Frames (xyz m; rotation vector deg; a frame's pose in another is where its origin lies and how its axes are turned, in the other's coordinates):
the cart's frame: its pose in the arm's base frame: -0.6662 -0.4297 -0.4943 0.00 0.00 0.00
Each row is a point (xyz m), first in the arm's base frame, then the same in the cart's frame.
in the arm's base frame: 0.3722 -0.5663 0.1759
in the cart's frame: 1.0384 -0.1366 0.6702
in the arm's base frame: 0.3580 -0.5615 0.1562
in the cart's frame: 1.0242 -0.1318 0.6505
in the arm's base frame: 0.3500 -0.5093 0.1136
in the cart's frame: 1.0162 -0.0796 0.6079
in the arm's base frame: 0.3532 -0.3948 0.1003
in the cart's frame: 1.0194 0.0349 0.5946
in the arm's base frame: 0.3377 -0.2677 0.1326
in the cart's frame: 1.0039 0.1620 0.6269
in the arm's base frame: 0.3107 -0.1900 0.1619
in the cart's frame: 0.9769 0.2397 0.6562
